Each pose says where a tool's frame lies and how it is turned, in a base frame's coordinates. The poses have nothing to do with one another.
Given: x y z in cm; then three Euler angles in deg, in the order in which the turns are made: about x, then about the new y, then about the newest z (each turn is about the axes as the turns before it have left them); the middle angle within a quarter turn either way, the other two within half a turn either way.
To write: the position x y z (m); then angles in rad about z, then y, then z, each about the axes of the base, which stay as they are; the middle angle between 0 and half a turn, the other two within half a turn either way. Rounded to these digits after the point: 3 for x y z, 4 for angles.
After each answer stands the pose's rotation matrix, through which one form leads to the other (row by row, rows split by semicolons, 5 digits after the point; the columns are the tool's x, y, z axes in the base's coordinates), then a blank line. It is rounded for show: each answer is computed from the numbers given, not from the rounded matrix.
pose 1, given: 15.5, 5.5, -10.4, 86.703, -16.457, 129.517
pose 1, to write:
0.155, 0.055, -0.104, -2.4356, 1.5156, -1.8585
-0.61024 -0.73983 -0.28330; 0.22433 0.18159 -0.95745; 0.75979 -0.64782 0.05516

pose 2, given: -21.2, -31.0, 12.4, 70.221, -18.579, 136.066
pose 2, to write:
-0.212, -0.310, 0.124, -2.2235, 1.2443, -1.9139
-0.68261 -0.65767 -0.31861; 0.45070 -0.03567 -0.89196; 0.57525 -0.75246 0.32076

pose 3, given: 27.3, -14.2, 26.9, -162.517, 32.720, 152.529
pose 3, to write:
0.273, -0.142, 0.269, 0.0481, 2.5022, 0.4374
-0.74646 -0.38810 0.54053; -0.29591 0.92117 0.25275; -0.59602 0.02872 -0.80246

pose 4, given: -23.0, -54.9, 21.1, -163.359, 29.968, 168.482
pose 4, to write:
-0.230, -0.549, 0.211, 0.3382, 2.5499, 0.4610
-0.84886 -0.17298 0.49952; -0.05115 0.96739 0.24809; -0.52614 0.18504 -0.83002

